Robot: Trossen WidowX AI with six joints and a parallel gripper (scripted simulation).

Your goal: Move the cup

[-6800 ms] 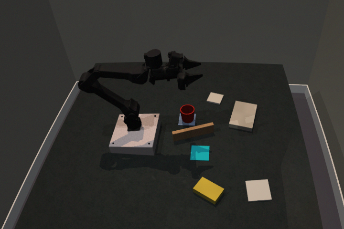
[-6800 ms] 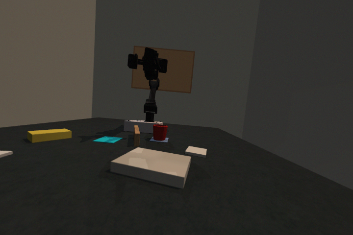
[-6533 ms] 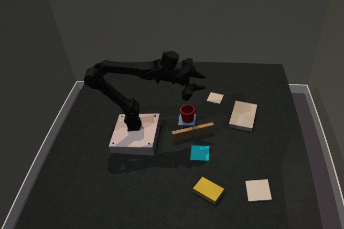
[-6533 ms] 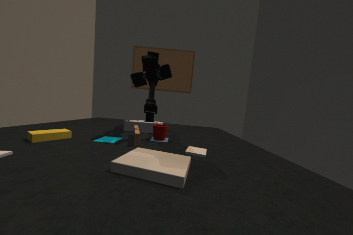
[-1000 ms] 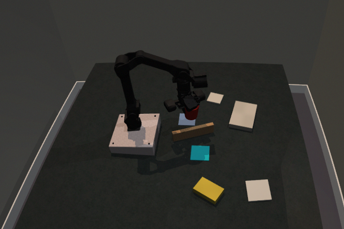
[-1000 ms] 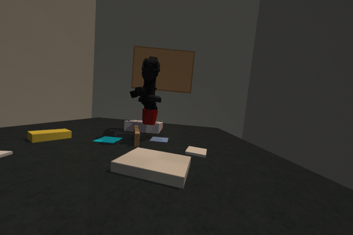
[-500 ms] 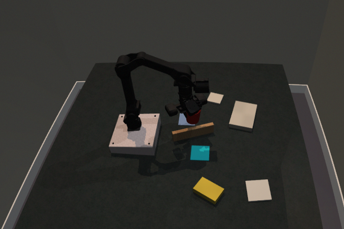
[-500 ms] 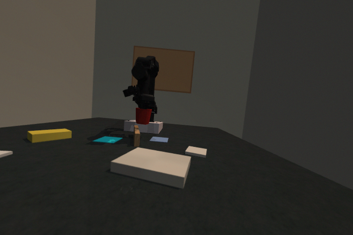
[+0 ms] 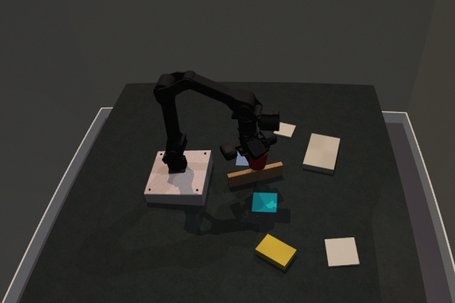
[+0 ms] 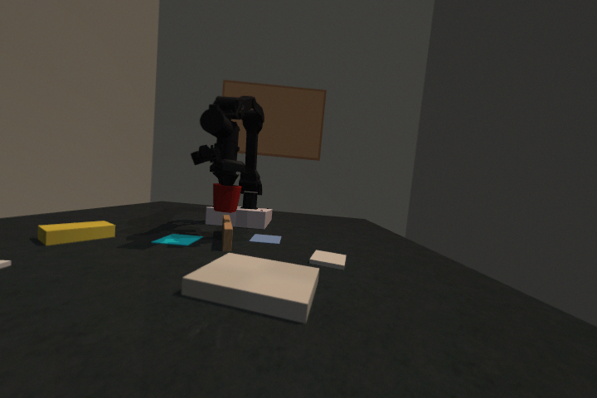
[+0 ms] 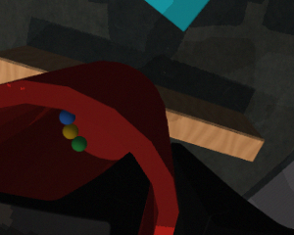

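My gripper tip is 10 cm above the wooden block, 2 cm to the right of it and 2 cm short of it. Also, from my gripper tip: red cup 3 cm ahead, 1 cm to the left; pale blue pad 13 cm to the left, 13 cm below, 1 cm behind; yellow block 31 cm to the right, 10 cm below, 8 cm ahead.
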